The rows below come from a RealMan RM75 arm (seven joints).
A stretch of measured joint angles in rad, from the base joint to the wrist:
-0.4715 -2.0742 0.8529 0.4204 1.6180 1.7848 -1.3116
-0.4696 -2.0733 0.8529 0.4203 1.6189 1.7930 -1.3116
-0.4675 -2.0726 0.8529 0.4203 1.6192 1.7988 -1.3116
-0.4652 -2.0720 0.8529 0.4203 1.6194 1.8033 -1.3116
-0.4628 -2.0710 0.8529 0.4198 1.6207 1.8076 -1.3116
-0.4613 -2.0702 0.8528 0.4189 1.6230 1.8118 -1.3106
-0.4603 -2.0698 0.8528 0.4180 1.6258 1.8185 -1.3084
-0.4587 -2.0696 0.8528 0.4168 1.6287 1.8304 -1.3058
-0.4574 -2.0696 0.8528 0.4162 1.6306 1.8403 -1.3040
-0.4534 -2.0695 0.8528 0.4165 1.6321 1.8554 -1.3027
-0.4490 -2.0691 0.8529 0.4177 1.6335 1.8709 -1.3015
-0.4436 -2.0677 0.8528 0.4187 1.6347 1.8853 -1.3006
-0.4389 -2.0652 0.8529 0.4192 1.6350 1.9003 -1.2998
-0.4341 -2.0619 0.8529 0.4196 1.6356 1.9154 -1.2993
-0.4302 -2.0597 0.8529 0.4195 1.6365 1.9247 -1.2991
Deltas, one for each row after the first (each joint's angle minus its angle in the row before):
0.0019 0.0009 0.0000 -0.0001 0.0009 0.0082 0.0000
0.0021 0.0007 0.0000 0.0000 0.0003 0.0058 0.0000
0.0023 0.0006 0.0000 0.0000 0.0002 0.0045 0.0000
0.0024 0.0010 0.0000 -0.0005 0.0013 0.0043 0.0000
0.0015 0.0008 -0.0001 -0.0009 0.0023 0.0042 0.0010
0.0010 0.0004 0.0000 -0.0009 0.0028 0.0067 0.0022
0.0016 0.0002 0.0000 -0.0012 0.0029 0.0119 0.0026
0.0013 0.0000 0.0000 -0.0006 0.0019 0.0099 0.0018
0.0040 0.0001 0.0000 0.0003 0.0015 0.0151 0.0013
0.0044 0.0004 0.0001 0.0012 0.0014 0.0155 0.0012
0.0054 0.0014 -0.0001 0.0010 0.0012 0.0144 0.0009
0.0047 0.0025 0.0001 0.0005 0.0003 0.0150 0.0008
0.0048 0.0033 0.0000 0.0004 0.0006 0.0151 0.0005
0.0039 0.0022 0.0000 -0.0001 0.0009 0.0093 0.0002

